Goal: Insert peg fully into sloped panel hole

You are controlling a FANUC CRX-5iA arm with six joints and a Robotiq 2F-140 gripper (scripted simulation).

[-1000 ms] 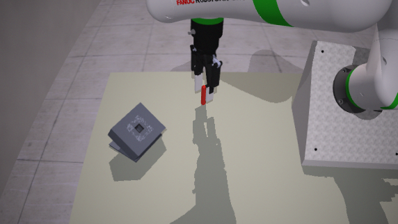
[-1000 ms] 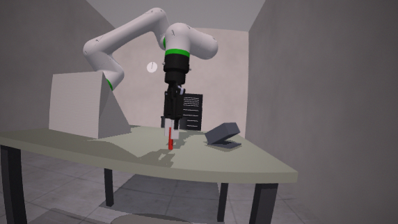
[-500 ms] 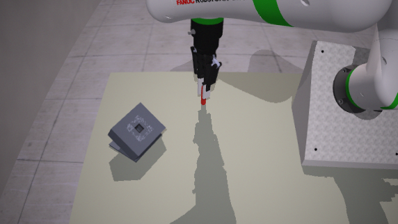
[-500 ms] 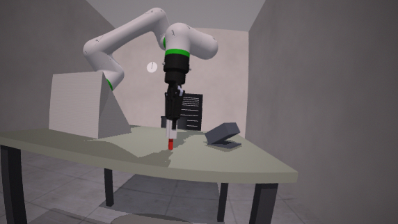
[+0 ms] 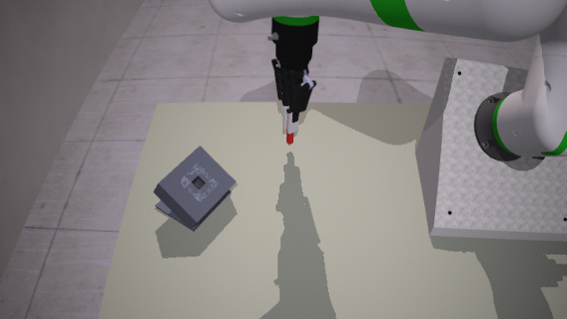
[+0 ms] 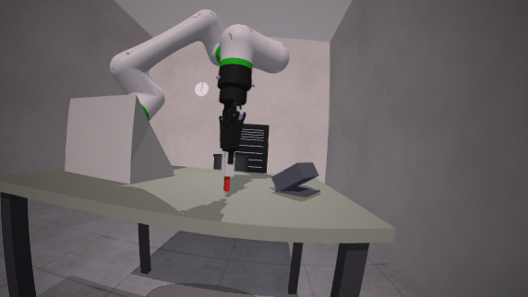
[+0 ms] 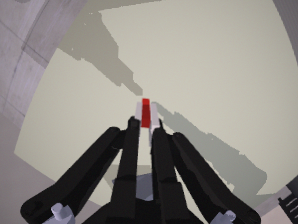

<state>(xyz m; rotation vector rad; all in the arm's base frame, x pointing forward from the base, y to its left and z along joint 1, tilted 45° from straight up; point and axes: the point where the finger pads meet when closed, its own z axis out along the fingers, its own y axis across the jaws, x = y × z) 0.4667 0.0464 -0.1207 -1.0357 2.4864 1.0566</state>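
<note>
My hand is 19 cm short of the flat grey base, 20 cm to the right of it and 9 cm above it. The rest, counted from my hand: red peg (3 cm below).
</note>
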